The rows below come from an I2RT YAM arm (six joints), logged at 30 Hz.
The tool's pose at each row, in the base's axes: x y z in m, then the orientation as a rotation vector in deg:
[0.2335, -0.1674, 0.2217, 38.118, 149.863, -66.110]
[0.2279, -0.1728, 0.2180, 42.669, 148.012, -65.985]
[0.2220, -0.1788, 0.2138, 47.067, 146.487, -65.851]
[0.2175, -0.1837, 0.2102, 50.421, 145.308, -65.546]
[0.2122, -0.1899, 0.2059, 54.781, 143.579, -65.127]
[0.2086, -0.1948, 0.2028, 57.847, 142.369, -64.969]
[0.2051, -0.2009, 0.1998, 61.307, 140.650, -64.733]
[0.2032, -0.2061, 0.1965, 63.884, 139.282, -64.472]
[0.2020, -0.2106, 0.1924, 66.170, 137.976, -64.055]
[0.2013, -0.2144, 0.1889, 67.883, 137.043, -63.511]
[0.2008, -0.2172, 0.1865, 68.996, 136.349, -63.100]
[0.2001, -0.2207, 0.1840, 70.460, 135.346, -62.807]
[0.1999, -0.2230, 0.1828, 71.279, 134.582, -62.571]
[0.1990, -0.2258, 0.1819, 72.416, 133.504, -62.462]
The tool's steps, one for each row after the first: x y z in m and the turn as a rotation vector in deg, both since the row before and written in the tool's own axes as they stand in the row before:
[0.0045, -0.0035, 0.0064, 0.610, 0.605, 3.253]
[0.0045, -0.0039, 0.0073, 0.599, 0.906, 2.980]
[0.0032, -0.0030, 0.0062, 0.340, 0.725, 2.297]
[0.0034, -0.0038, 0.0077, 0.465, 0.883, 3.058]
[0.0018, -0.0029, 0.0059, 0.447, 0.702, 2.092]
[0.0009, -0.0035, 0.0068, 0.488, 0.588, 2.541]
[0.0002, -0.0017, 0.0062, 0.323, 0.417, 1.944]
[0.0004, -0.0005, 0.0062, 0.169, 0.331, 1.806]
[0.0001, -0.0001, 0.0052, -0.025, 0.298, 1.373]
[0.0000, -0.0002, 0.0037, -0.056, 0.142, 0.952]
[-0.0003, -0.0006, 0.0043, 0.104, 0.137, 1.247]
[-0.0006, -0.0004, 0.0025, -0.001, -0.058, 0.830]
[-0.0006, -0.0012, 0.0027, 0.158, -0.085, 1.112]

